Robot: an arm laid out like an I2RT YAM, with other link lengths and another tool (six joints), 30 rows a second.
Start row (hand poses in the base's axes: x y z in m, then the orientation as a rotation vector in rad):
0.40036, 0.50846, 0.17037, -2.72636, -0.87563, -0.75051
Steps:
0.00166, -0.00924, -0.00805, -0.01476, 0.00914, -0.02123
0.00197, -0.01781, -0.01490, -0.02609, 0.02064, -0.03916
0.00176, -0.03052, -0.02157, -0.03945, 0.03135, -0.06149
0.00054, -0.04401, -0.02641, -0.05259, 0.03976, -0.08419
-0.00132, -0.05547, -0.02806, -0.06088, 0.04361, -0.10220
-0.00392, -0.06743, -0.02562, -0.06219, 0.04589, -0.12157
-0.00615, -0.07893, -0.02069, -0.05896, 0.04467, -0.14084
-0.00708, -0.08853, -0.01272, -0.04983, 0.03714, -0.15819
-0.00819, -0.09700, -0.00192, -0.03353, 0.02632, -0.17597
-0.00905, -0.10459, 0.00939, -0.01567, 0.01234, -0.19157
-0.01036, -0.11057, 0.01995, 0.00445, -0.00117, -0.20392
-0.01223, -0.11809, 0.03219, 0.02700, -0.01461, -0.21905
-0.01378, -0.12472, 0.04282, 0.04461, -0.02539, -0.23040
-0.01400, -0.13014, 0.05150, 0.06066, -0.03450, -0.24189
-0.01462, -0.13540, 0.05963, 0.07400, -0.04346, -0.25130
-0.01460, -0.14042, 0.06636, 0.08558, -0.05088, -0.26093
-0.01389, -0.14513, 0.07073, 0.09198, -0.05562, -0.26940
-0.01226, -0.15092, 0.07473, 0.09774, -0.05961, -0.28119
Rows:
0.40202, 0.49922, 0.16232, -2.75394, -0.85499, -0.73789
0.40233, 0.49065, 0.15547, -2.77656, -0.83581, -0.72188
0.40212, 0.47794, 0.14880, -2.80335, -0.81190, -0.70707
0.40090, 0.46445, 0.14396, -2.82967, -0.78751, -0.69546
0.39904, 0.45299, 0.14231, -2.84821, -0.76726, -0.69079
0.39644, 0.44103, 0.14475, -2.86103, -0.74125, -0.69041
0.39421, 0.42953, 0.14968, -2.86918, -0.71337, -0.69627
0.39328, 0.41993, 0.15765, -2.87006, -0.68601, -0.71253
0.39217, 0.41146, 0.16845, -2.86401, -0.65467, -0.73536
0.39131, 0.40387, 0.17976, -2.85456, -0.62609, -0.76258
0.39000, 0.39789, 0.19032, -2.84095, -0.60067, -0.78884
0.38813, 0.39037, 0.20256, -2.82616, -0.57016, -0.81563
0.38658, 0.38374, 0.21319, -2.81400, -0.54707, -0.83662
0.38636, 0.37832, 0.22187, -2.80336, -0.52438, -0.85470
0.38574, 0.37306, 0.23000, -2.79404, -0.50598, -0.87155
0.38576, 0.36804, 0.23673, -2.78656, -0.48797, -0.88576
0.38647, 0.36333, 0.24110, -2.78373, -0.47382, -0.89495
0.38810, 0.35754, 0.24510, -2.78307, -0.45531, -0.90342

